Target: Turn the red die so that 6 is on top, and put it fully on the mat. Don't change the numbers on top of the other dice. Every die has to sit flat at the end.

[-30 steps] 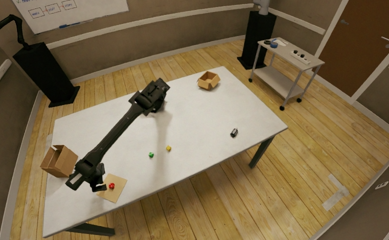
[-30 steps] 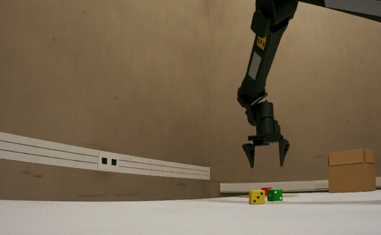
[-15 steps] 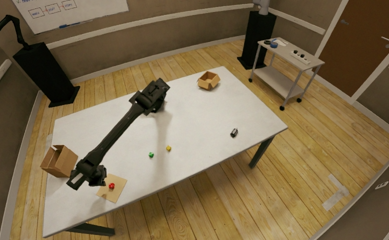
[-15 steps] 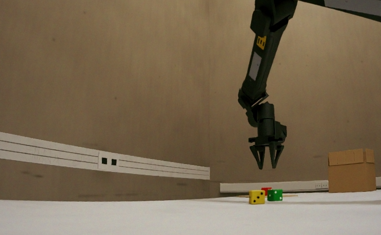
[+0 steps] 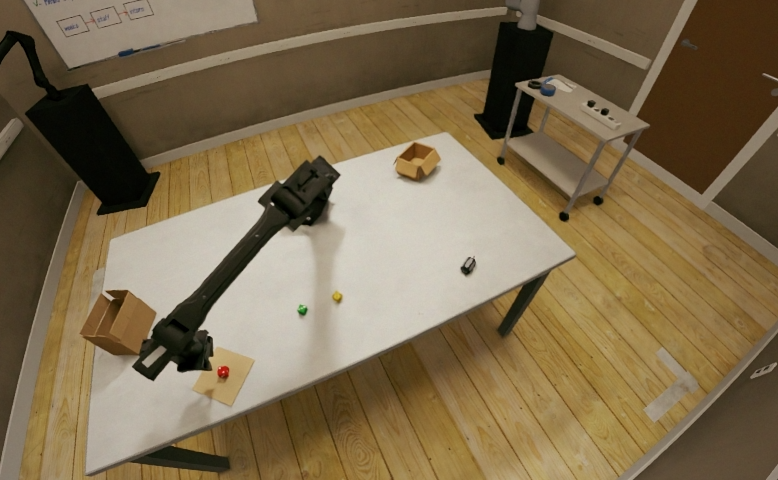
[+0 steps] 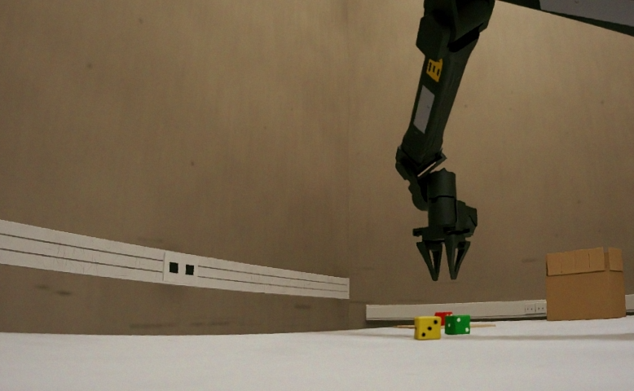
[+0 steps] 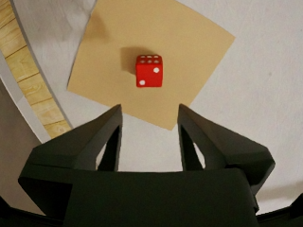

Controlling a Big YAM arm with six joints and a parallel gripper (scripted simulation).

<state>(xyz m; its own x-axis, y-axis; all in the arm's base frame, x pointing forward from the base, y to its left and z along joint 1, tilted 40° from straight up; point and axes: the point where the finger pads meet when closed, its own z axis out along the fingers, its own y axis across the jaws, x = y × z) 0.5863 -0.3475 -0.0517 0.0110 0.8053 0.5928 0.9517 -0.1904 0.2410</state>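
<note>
My hand is 8 cm above the red die. The rest, counted from my hand: tan mat (9 cm below); then green die (16 cm behind, 24 cm to the left, 8 cm below); then cardboard box (18 cm behind, 33 cm to the right, 3 cm below).
</note>
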